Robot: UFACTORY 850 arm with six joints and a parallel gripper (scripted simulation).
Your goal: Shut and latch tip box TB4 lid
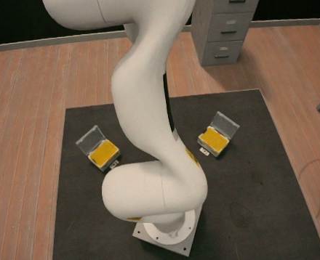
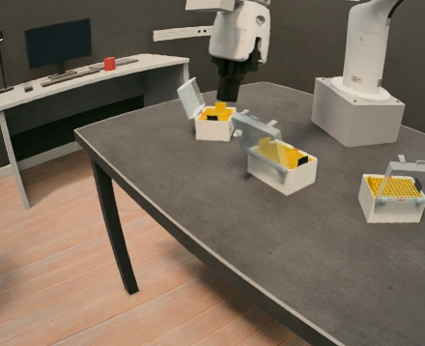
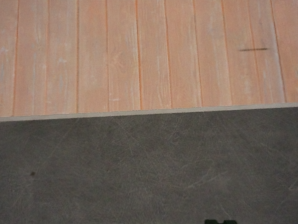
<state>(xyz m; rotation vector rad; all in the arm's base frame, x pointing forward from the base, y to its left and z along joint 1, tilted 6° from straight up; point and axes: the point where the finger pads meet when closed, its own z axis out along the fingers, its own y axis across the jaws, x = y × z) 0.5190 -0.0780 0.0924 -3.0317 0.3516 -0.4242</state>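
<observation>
Now: hand 70 mm past the tip box lid, 20 mm to the right of it and 110 mm above it. Round my hand: TB4 label 190 mm behind, 40 mm to the left, 200 mm below; then bench label 260 mm behind, 190 mm to the right, 200 mm below.
</observation>
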